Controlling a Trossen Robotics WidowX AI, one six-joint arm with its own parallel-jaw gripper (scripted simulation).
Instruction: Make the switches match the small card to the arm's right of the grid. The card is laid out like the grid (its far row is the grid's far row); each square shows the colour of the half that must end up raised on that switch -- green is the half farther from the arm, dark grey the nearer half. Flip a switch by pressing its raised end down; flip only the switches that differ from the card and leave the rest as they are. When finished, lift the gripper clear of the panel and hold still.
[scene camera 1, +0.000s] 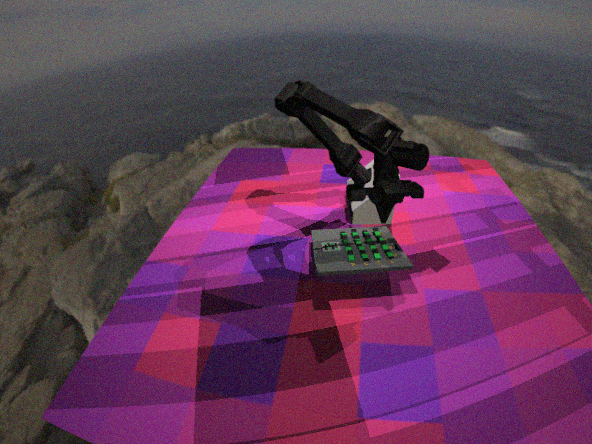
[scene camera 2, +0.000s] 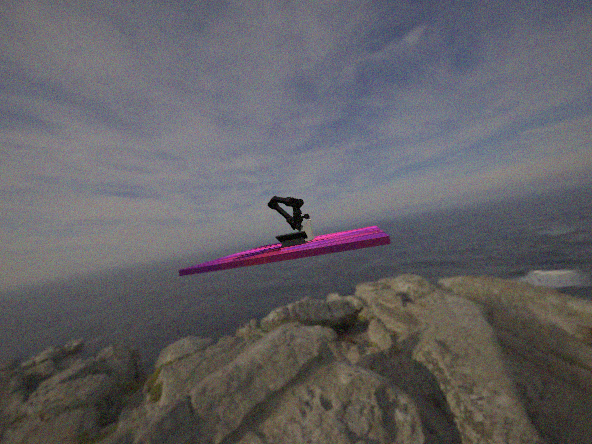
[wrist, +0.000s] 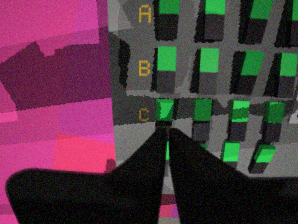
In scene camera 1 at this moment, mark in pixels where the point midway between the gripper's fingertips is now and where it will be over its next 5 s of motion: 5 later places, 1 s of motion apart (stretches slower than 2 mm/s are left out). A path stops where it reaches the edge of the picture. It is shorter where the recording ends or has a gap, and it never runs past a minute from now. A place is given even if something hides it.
My gripper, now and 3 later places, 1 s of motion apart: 383, 222; 381, 237; 381, 238; 379, 218
